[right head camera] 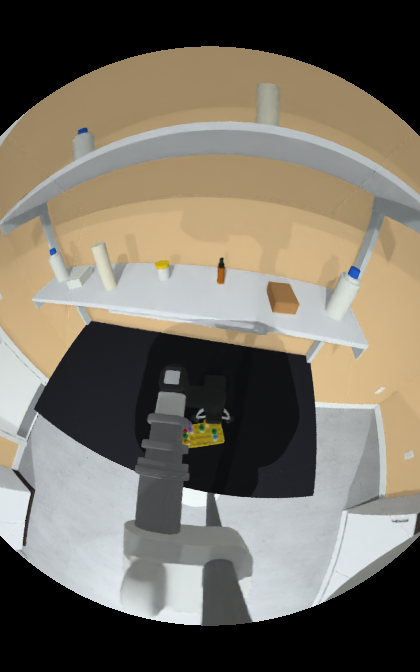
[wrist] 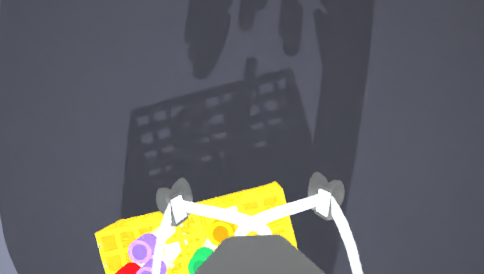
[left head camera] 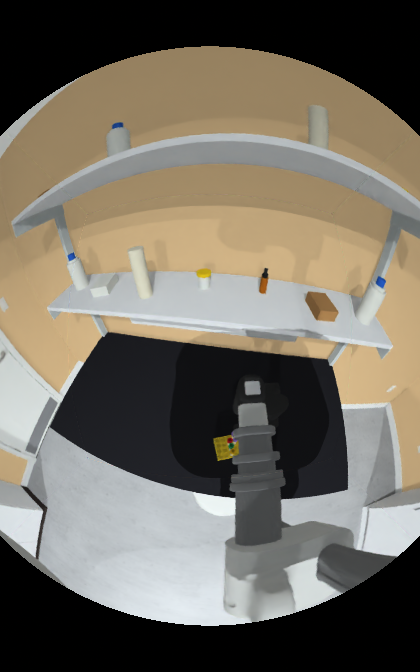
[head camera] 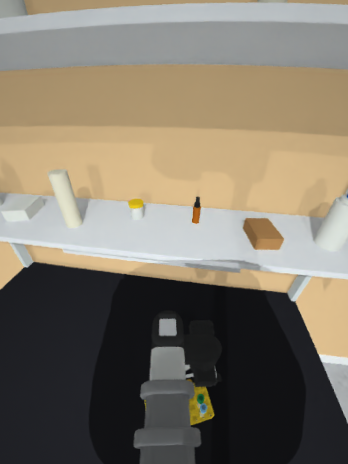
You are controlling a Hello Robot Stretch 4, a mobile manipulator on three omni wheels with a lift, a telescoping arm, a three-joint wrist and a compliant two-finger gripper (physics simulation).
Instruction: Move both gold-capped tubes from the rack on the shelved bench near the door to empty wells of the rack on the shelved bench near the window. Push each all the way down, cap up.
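Places are measured from the robot's base along level axes (x right, y back, z down), in metres.
Pixels of known places: gripper, fingertip midpoint: [wrist: 249, 190].
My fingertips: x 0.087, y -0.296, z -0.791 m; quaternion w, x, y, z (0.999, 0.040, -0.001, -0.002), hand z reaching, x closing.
Behind a point stands the place of what it marks.
A yellow rack [head camera: 194, 419] {x 0.082, y -0.207, z -0.742 m} [left head camera: 220, 451] [right head camera: 206, 442] [wrist: 260, 194] {x 0.097, y -0.292, z -0.791 m} stands on the black bench top [head camera: 50, 350] {x -0.467, y -0.412, z -0.734 m} [left head camera: 125, 400] [right head camera: 100, 380]. One gold-capped tube [wrist: 220, 233] {x 0.064, y -0.275, z -0.853 m} stands in the rack, cap up, beyond the crossed finger links in the wrist view; its cap also shows at the rack's far edge in the right head view [right head camera: 205, 422]. The second gold-capped tube cannot be made out for certain. My gripper [right head camera: 214, 419] [wrist: 249, 190] {x 0.087, y -0.296, z -0.791 m} is open and empty, over the rack's far edge. The arm and gripper body hide parts of the rack. The other rack cannot be identified in these views.
Purple [wrist: 141, 251] {x 0.003, y -0.262, z -0.853 m}, red [wrist: 128, 269] {x -0.012, y -0.244, z -0.847 m} and green [wrist: 201, 259] {x 0.049, y -0.255, z -0.853 m} caps stand in the rack. A white shelf [head camera: 165, 240] {x -0.008, y -0.536, z -1.191 m} behind carries a brown box [head camera: 262, 235] {x 0.267, y -0.507, z -1.231 m}, an amber bottle [head camera: 196, 214] {x 0.095, y -0.632, z -1.227 m}, a yellow-lidded jar [head camera: 136, 210] {x -0.108, y -0.653, z -1.230 m} and a cream cylinder [head camera: 66, 200] {x -0.306, y -0.605, z -1.289 m}. Another shelf [left head camera: 225, 150] is above.
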